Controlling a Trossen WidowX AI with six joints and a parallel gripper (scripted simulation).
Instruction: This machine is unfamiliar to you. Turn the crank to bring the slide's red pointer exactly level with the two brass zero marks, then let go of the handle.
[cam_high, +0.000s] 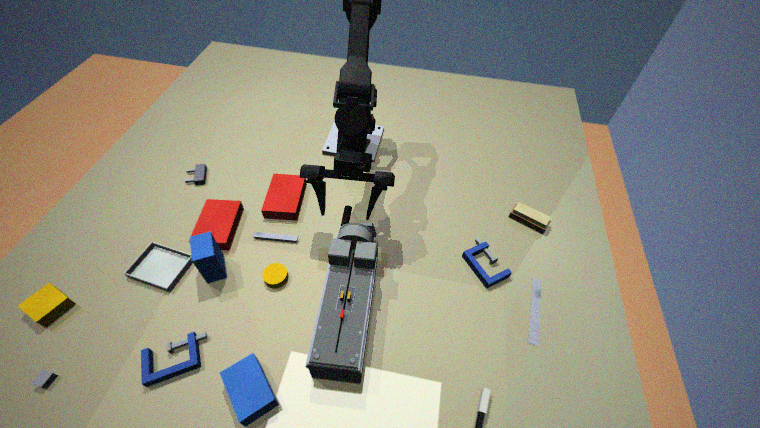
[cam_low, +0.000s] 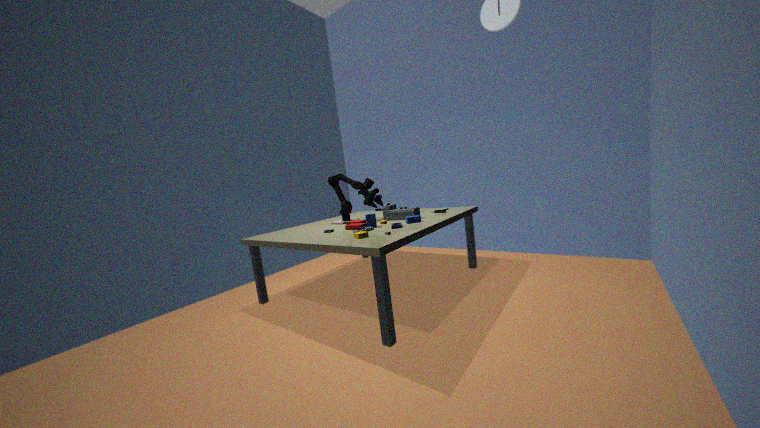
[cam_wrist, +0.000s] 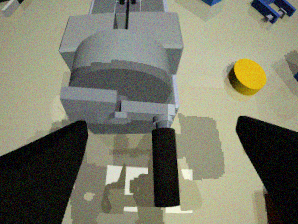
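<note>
The dark crank handle is 20 mm below my gripper tip, 20 mm behind it and 10 mm to the right of it. Also, from my gripper tip: red pointer 190 mm ahead, 70 mm to the left, 20 mm below; grey strip 420 mm to the left, 110 mm below, 20 mm ahead; grey tray 350 mm to the right, 180 mm ahead, 100 mm below.
</note>
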